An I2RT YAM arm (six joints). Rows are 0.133 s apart.
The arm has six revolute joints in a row. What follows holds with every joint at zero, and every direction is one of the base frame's.
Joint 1 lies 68 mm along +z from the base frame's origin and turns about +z.
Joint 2 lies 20 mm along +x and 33.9 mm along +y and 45.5 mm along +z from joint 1 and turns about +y.
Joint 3 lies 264 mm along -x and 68.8 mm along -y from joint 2 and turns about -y.
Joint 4 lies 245 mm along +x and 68.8 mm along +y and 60 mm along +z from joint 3 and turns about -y.
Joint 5 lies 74 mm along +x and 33.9 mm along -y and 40.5 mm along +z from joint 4 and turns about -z.
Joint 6 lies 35.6 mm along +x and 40.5 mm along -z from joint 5 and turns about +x.
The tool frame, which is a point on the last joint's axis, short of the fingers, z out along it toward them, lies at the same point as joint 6; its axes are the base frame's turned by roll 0, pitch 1.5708 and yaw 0 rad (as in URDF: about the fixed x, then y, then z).
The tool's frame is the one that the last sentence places.
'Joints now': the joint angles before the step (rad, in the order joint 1, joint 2, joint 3, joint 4, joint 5, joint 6). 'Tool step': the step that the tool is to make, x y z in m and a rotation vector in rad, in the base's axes. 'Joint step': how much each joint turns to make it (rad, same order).
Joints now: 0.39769 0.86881 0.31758 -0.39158 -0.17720 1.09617
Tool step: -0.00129 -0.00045 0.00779 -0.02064 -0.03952 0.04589
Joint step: 0.00073 -0.03321 0.01794 -0.03285 0.00074 -0.05763
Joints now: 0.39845 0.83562 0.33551 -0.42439 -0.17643 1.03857
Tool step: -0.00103 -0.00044 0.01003 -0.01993 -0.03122 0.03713
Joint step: 0.00041 -0.02898 0.02975 -0.04615 0.00192 -0.04843
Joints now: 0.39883 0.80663 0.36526 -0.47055 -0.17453 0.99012
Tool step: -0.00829 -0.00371 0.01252 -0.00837 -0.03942 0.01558
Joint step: 0.00076 -0.08506 0.02250 -0.07895 0.00877 -0.02633
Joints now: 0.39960 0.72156 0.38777 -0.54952 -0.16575 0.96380
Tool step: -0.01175 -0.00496 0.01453 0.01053 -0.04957 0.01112
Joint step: 0.00002 -0.10756 0.02519 -0.08544 0.00002 -0.01487
